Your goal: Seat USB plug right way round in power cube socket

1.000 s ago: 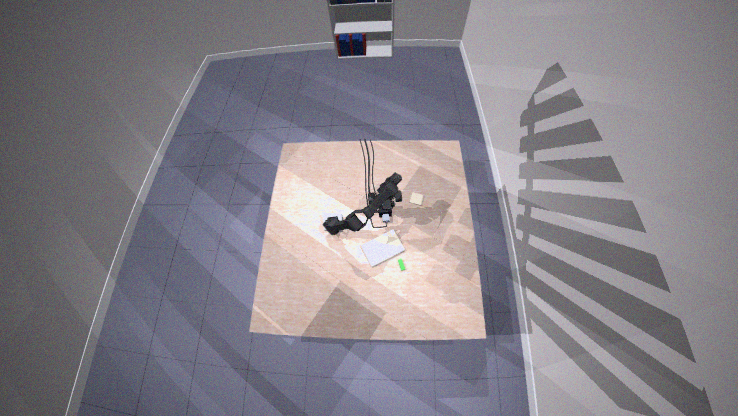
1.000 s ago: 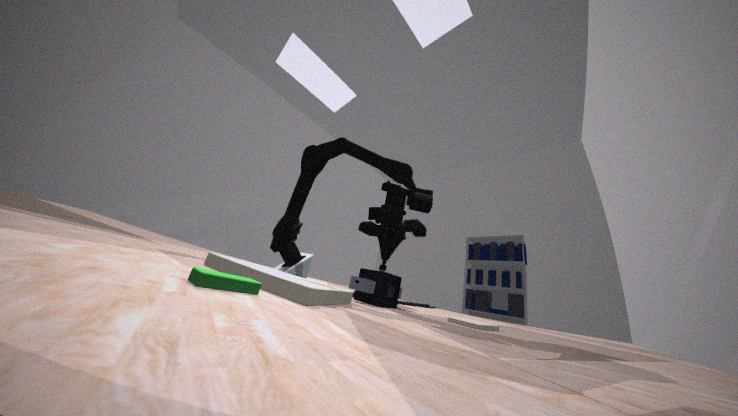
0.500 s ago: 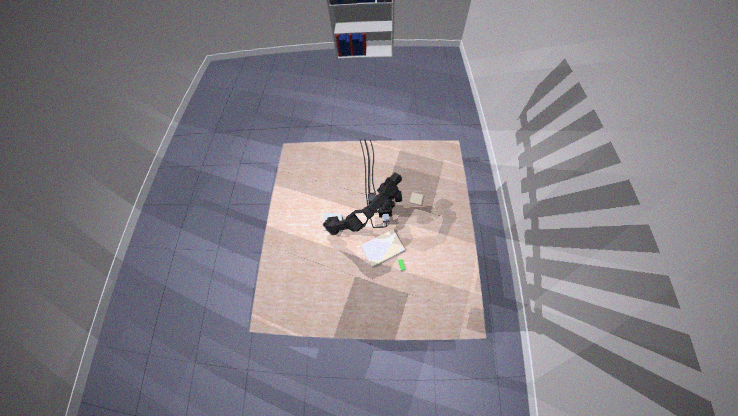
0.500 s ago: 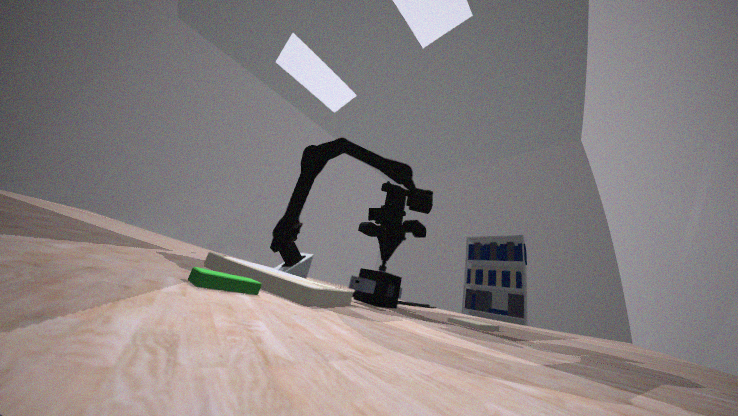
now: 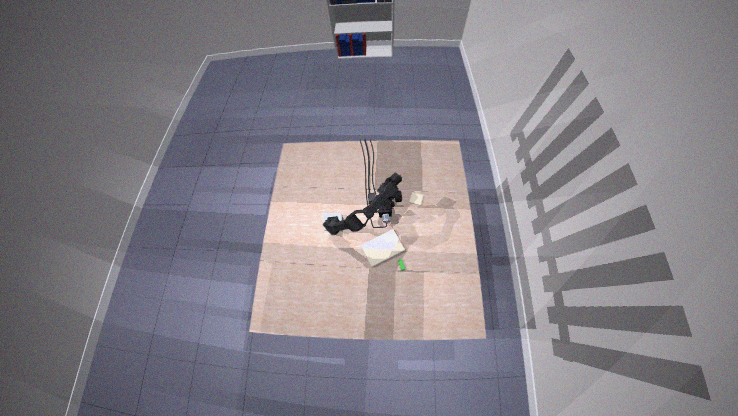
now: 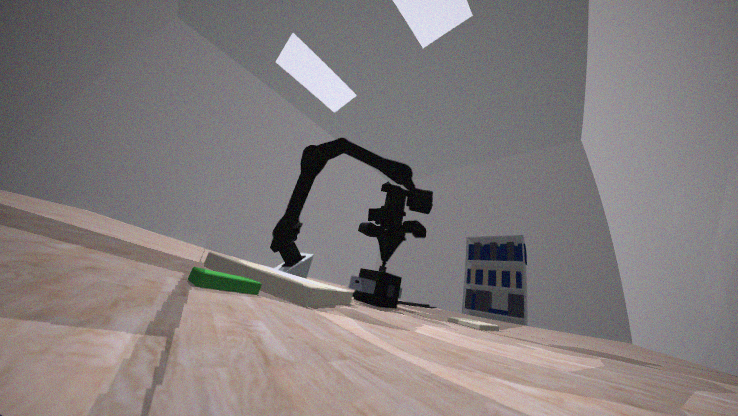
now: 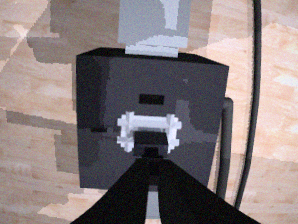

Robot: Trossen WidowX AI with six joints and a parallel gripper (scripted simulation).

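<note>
The dark USB plug is 2 cm below my gripper tip. The rest, counted from my gripper tip: USB socket (4 cm below); green block (35 cm to the right, 10 cm below, 7 cm ahead).
</note>
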